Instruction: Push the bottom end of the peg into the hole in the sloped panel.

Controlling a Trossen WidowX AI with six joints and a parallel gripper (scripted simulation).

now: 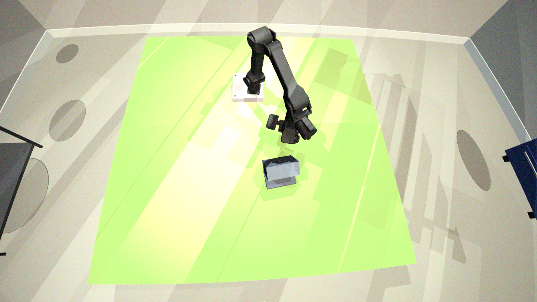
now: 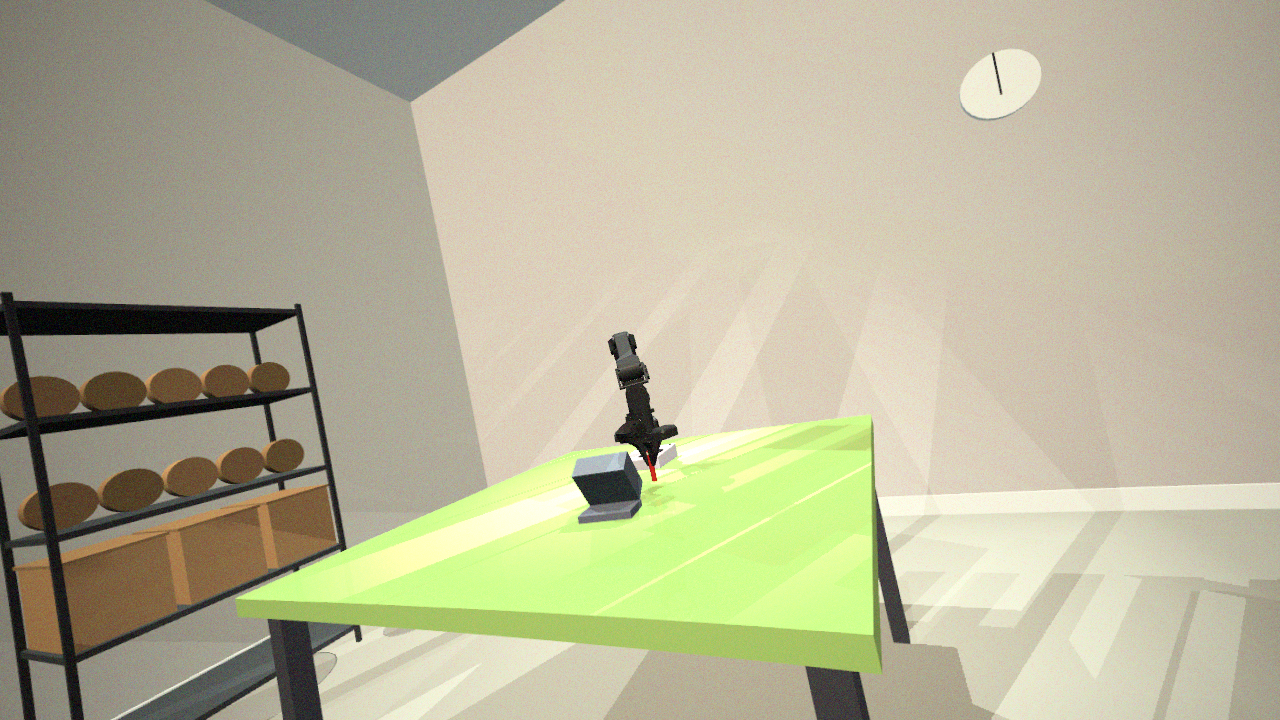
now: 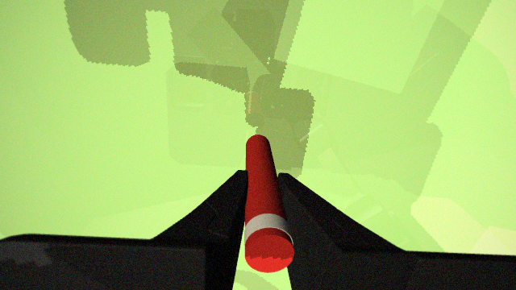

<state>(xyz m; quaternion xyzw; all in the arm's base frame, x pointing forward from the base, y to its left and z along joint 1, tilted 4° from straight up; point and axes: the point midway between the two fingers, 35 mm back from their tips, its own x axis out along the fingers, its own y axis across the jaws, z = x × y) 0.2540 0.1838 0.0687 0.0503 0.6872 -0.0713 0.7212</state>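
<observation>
Right now the grey sloped panel block is 16 cm ahead of my gripper tip, 2 cm to the right of it and 1 cm above it. The rest, counted from my gripper tip: red peg (2 cm above).
</observation>
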